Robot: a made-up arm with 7 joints. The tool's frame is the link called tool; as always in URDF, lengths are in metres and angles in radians.
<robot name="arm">
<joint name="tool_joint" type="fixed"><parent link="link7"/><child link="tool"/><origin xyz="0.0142 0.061 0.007" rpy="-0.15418 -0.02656 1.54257"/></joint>
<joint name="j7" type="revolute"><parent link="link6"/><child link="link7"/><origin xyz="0.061 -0.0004 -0.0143" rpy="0.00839 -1.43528 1.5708"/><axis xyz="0 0 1"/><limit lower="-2.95" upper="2.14"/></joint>
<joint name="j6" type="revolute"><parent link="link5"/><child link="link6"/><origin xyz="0.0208 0.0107 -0.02" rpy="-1.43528 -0.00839 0.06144"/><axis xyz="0 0 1"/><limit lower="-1.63" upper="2.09"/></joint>
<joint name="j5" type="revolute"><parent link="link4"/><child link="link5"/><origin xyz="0.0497 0.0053 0.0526" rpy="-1.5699 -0.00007 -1.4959"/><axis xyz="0 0 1"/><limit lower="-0.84" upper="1.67"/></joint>
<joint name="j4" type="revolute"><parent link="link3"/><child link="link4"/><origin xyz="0.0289 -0.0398 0.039" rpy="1.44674 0.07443 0.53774"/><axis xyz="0 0 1"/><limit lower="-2.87" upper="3.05"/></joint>
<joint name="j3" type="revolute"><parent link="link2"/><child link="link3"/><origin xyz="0.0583 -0.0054 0.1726" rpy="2.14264 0.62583 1.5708"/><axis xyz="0 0 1"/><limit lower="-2.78" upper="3.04"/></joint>
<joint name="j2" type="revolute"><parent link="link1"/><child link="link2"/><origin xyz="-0.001 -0.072 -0.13" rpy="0.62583 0.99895 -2.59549"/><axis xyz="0 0 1"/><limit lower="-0.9" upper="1.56"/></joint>
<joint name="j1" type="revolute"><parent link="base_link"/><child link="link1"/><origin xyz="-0.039 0.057 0.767" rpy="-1.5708 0 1.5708"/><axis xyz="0 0 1"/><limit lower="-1.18" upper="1.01"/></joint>
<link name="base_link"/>
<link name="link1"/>
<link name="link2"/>
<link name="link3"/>
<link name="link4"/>
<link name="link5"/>
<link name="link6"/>
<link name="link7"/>
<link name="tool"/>
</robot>
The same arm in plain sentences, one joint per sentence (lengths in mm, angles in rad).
The arm has seven revolute joints in a row. What follows holds with every joint at zero, and every direction is one of the base frame's.
Joint 1 is mounted 39 mm along -x and 57 mm along +y and 767 mm along +z from the base frame's origin and turns about -x, from -1.18 to 1.01 rad.
Joint 2 is mounted 130 mm along +x and 1 mm along -y and 72 mm along +z from joint 1 and turns about the direction (-0.438617, -0.886635, -0.146606), from -0.9 to 1.56 rad.
Joint 3 is mounted 25 mm along -x and 180 mm along -y and 14 mm along -z from joint 2 and turns about +x, from -2.78 to 3.04 rad.
Joint 4 is mounted 39 mm along +x and 49 mm along +y and 4 mm along +z from joint 3 and turns about the direction (0.123395, 0.992357, 0.0009), from -2.87 to 3.05 rad.
Joint 5 is mounted 8 mm along +x and 52 mm along +y and 50 mm along +z from joint 4 and turns about +z, from -0.84 to 1.67 rad.
Joint 6 is mounted 22 mm along -x and 8 mm along -y and 20 mm along -z from joint 5 and turns about the direction (-0.060599, -0.988978, 0.135097), from -1.63 to 2.09 rad.
Joint 7 is mounted 60 mm along -x and 18 mm along +y and 1 mm along -z from joint 6 and turns about +z, from -2.95 to 2.14 rad.
The tool frame, which is the frame that the pose is given for, is mounted 60 mm along +x and 18 mm along -y and 7 mm along +z from joint 7; its axes are the base frame's turned by roll -0.1542, pitch -0.0266 and yaw -0.0906 rad (as in URDF: about the fixed x, then y, then z).

